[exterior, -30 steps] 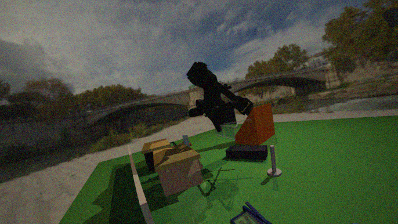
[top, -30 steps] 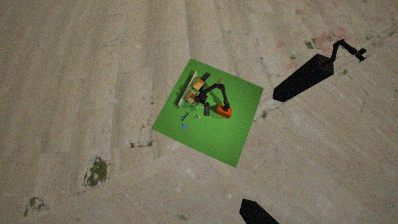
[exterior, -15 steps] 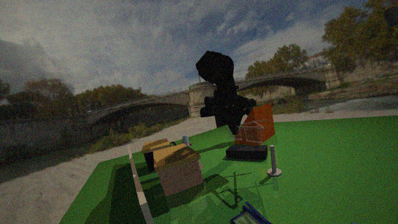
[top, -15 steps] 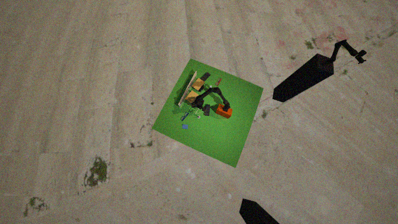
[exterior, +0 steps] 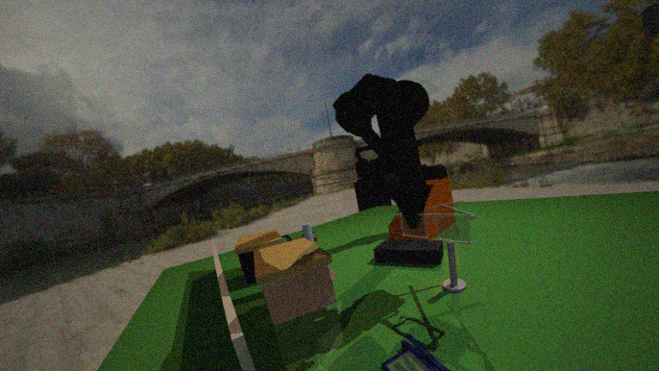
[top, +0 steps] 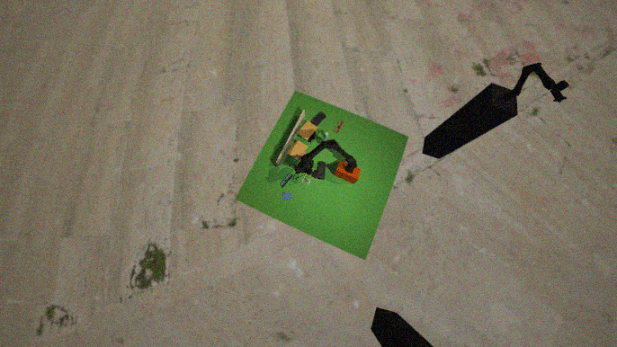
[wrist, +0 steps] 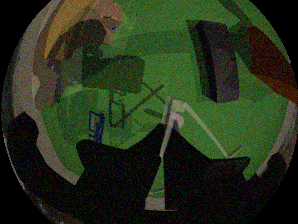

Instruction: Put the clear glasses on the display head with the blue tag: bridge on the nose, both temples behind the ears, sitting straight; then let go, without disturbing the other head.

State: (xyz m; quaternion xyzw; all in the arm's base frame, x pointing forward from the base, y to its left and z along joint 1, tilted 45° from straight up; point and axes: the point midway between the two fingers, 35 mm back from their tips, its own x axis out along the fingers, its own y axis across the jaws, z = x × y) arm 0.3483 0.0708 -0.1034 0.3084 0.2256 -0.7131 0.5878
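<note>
Now: gripper tip 9 cm above the grey peg, 5 cm to the right of it and 3 cm past it. Also, from my gripper tip: small blue square (24 cm to the left, 12 cm ahead, 11 cm below); then pale strip (31 cm to the right, 26 cm ahead, 6 cm below); then display head (17 cm to the right, 13 cm ahead, 6 cm below).
</note>
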